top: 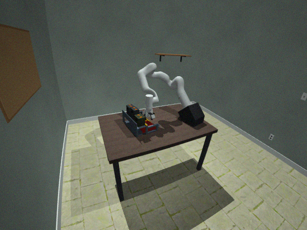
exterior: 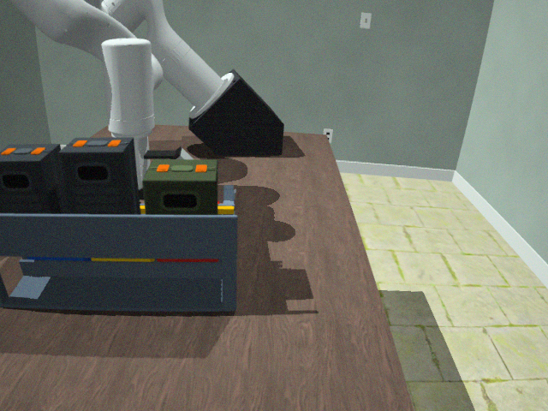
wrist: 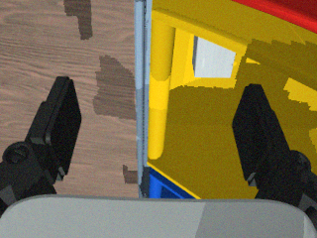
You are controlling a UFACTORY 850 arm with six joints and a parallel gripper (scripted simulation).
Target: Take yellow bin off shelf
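My gripper is now 10 mm past the shelf rail and 40 mm above it. Also, from my hand: blue open bin: 100 mm ahead, 100 mm to the right; red bin: 70 mm ahead, 120 mm to the left; yellow open bin: 80 mm ahead, 10 mm to the left.
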